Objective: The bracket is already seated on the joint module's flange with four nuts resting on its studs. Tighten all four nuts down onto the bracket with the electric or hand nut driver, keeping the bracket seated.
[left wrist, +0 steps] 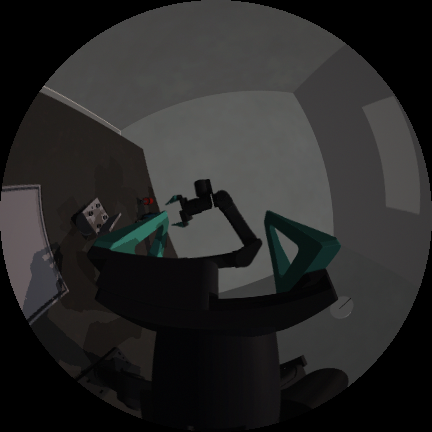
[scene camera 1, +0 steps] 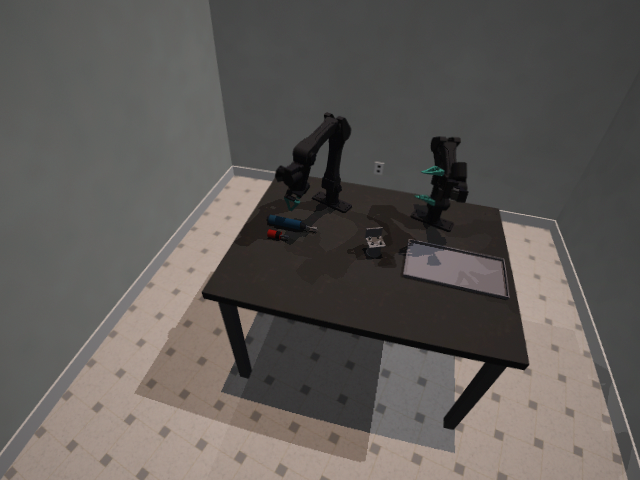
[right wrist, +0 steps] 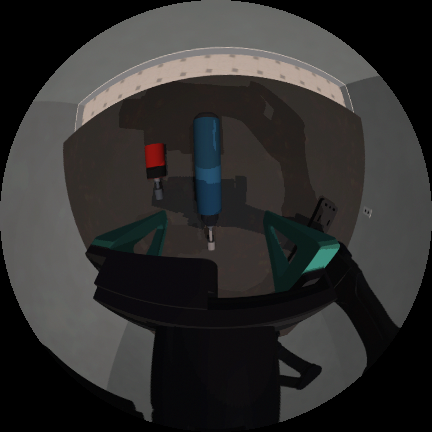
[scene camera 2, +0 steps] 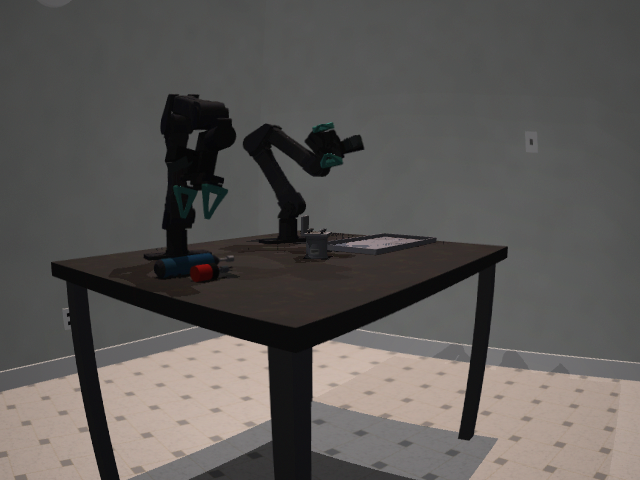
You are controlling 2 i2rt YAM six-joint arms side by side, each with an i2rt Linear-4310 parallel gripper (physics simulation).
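Frame: origin at the left arm's base, x back, y right, z up, level; millimetres.
Seen in the pictures: left gripper, fingertip midpoint: (left wrist: 215, 215) (scene camera 1: 418, 184) (scene camera 2: 323, 139); right gripper, fingertip midpoint: (left wrist: 168, 214) (scene camera 1: 294, 204) (right wrist: 214, 215) (scene camera 2: 194, 218); left arm's base, origin of the base link: (scene camera 1: 432, 220) (scene camera 2: 288, 241); right arm's base, origin of the base link: (scene camera 1: 331, 202) (scene camera 2: 177, 256).
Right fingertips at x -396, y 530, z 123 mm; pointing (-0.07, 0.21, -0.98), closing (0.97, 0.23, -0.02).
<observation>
Pixels of each thing's top centre, then the offset from my right fingertips to it. "spot": a spot on its surface instead.
- joint module, middle of its top: (scene camera 2: 316, 229) (scene camera 1: 375, 239) dx +40, dy -382, dz -48 mm
- blue electric driver, surface spot: (right wrist: 207, 165) (scene camera 2: 184, 256) (scene camera 1: 285, 218) spot: dx -22, dy +38, dz -82 mm
- red hand nut driver, middle of its top: (right wrist: 151, 172) (scene camera 2: 210, 263) (scene camera 1: 278, 232) (left wrist: 148, 199) dx -109, dy +10, dz -88 mm
- shallow tray with a dark rim, middle of its top: (scene camera 2: 380, 240) (scene camera 1: 456, 266) dx +141, dy -717, dz -107 mm
The joint module (scene camera 1: 373, 252) (scene camera 2: 316, 248) stands upright on the table with the light grey bracket (scene camera 1: 375, 242) (scene camera 2: 305, 224) (left wrist: 95, 216) on its top. Small dark nuts show on the bracket's plate; how far down they sit is too small to tell. The blue electric driver (scene camera 1: 285, 223) (scene camera 2: 185, 264) (right wrist: 207, 165) lies on its side. The red hand nut driver (scene camera 1: 273, 235) (scene camera 2: 202, 272) (left wrist: 148, 201) (right wrist: 155, 159) lies beside it. My right gripper (scene camera 1: 291, 206) (scene camera 2: 196, 215) (right wrist: 214, 215) is open, pointing down above the blue driver. My left gripper (scene camera 1: 419, 183) (scene camera 2: 328, 144) is open and empty, raised above the table.
A shallow tray with a dark rim (scene camera 1: 457, 289) (scene camera 2: 377, 252) (left wrist: 41, 210) lies on the table at the right in scene camera 1. The module stands between the drivers and the tray. Both arm bases are at the table's back edge in scene camera 1.
</observation>
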